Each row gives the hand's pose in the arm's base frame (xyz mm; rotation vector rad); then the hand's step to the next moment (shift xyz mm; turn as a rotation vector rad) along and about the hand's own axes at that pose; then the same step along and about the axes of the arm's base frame.
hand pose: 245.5 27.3 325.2 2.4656 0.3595 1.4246
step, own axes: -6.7 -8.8 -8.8 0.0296 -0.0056 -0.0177
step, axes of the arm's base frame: -11.6 6.9 -4.3 -0.0015 0.0173 0.0303
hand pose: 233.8 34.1 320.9 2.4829 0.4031 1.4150
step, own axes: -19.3 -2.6 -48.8 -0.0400 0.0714 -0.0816
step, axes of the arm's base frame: -51.9 -0.5 7.9 -0.0821 -0.0740 0.0337
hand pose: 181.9 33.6 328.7 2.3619 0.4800 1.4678
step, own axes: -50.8 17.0 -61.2 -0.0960 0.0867 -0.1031
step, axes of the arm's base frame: -74.4 -32.0 -7.2 -0.1231 -0.1104 0.0049
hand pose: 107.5 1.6 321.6 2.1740 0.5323 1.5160
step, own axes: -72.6 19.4 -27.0 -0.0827 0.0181 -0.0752
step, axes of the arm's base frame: -48.0 -51.8 -37.4 -0.0968 -0.0498 -0.0311
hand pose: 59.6 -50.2 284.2 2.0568 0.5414 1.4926
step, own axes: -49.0 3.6 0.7 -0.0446 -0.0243 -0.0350
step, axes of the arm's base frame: -14.3 -32.5 -34.0 -0.0472 -0.0015 -0.0397
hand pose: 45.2 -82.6 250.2 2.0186 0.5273 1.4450
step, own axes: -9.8 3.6 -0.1 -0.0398 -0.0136 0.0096
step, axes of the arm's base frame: -3.4 -8.8 -4.5 -0.0038 -0.0170 -0.0395
